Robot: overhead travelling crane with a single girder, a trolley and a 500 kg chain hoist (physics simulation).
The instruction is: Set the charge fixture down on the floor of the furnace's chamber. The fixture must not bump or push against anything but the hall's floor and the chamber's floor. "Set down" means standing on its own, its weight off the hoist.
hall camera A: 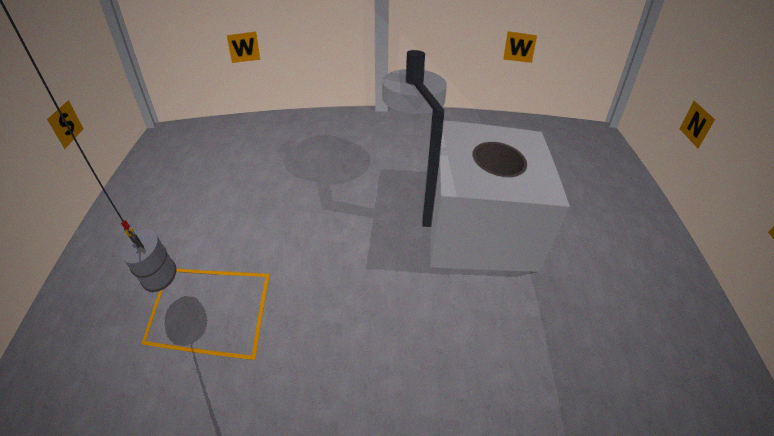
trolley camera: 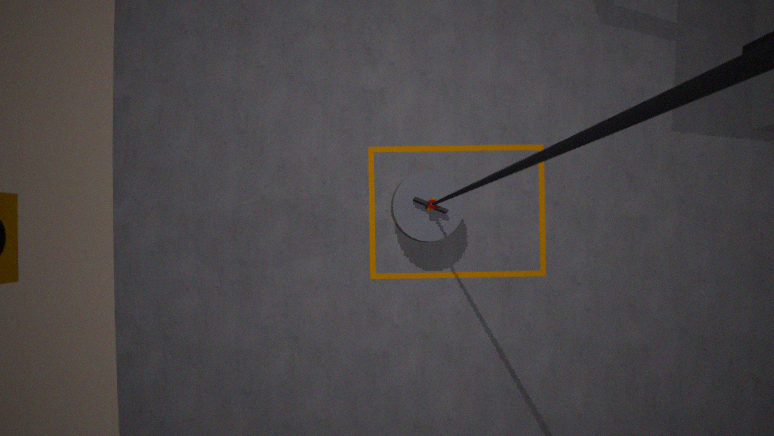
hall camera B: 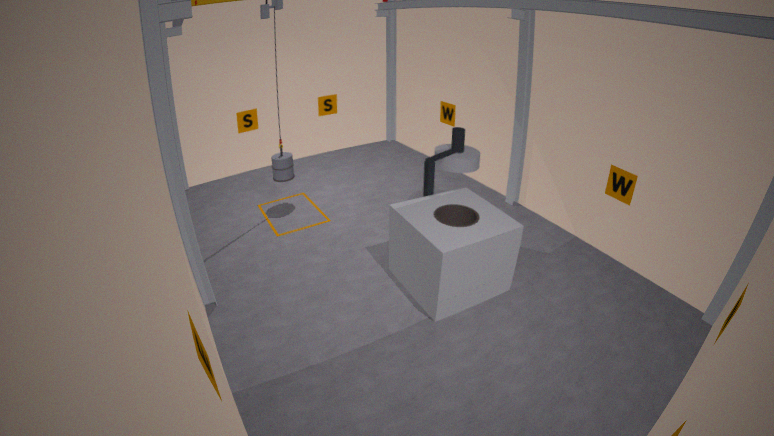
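The charge fixture (hall camera A: 151, 268) (hall camera B: 282, 168) (trolley camera: 414, 222) is a grey ribbed drum with a dark bar on top. It hangs upright in the hall views, clear of the floor, with its shadow apart from it. My gripper, the red and yellow hook (hall camera A: 128, 231) (hall camera B: 280, 146) (trolley camera: 431, 204), is shut on the fixture at its top bar. The furnace (hall camera A: 487, 232) (hall camera B: 482, 270) is a pale block with a round dark opening (hall camera A: 499, 159) (hall camera B: 456, 215) in its top. The fixture is far to the furnace's south side. The chamber's floor is hidden.
The round lid (hall camera A: 398, 99) (hall camera B: 466, 160) is swung off the opening on a black arm (hall camera A: 433, 167) (hall camera B: 428, 178) beside the furnace's south side. A yellow floor rectangle (hall camera A: 261, 316) (hall camera B: 303, 228) (trolley camera: 542, 216) lies near the fixture. Walls and columns (hall camera A: 381, 54) (hall camera B: 522, 108) bound the hall.
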